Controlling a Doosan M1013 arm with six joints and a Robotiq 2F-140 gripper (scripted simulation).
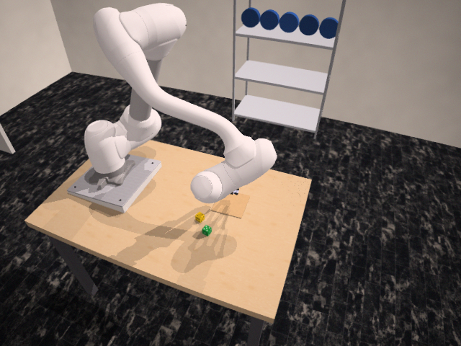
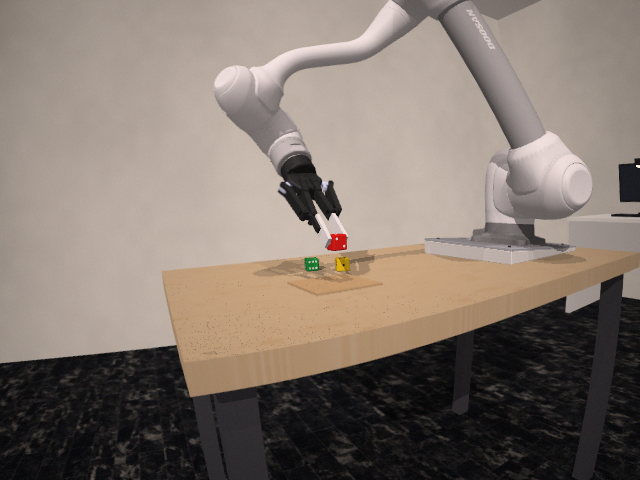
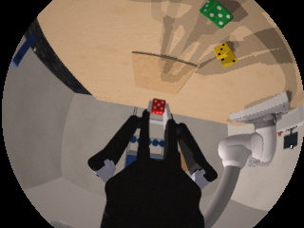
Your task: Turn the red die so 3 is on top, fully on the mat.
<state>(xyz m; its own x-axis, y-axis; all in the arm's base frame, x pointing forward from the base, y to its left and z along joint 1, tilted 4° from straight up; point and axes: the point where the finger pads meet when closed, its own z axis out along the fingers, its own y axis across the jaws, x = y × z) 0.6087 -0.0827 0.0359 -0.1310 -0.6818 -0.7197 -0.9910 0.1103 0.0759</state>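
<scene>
Right now the mat is 100 mm below my hand, 10 mm to the left of it and 10 mm ahead of it. Round my hand: red die (20 mm to the left, 20 mm below); green die (170 mm to the right, 90 mm below, 60 mm behind); yellow die (110 mm behind, 100 mm to the right, 90 mm below).
</scene>
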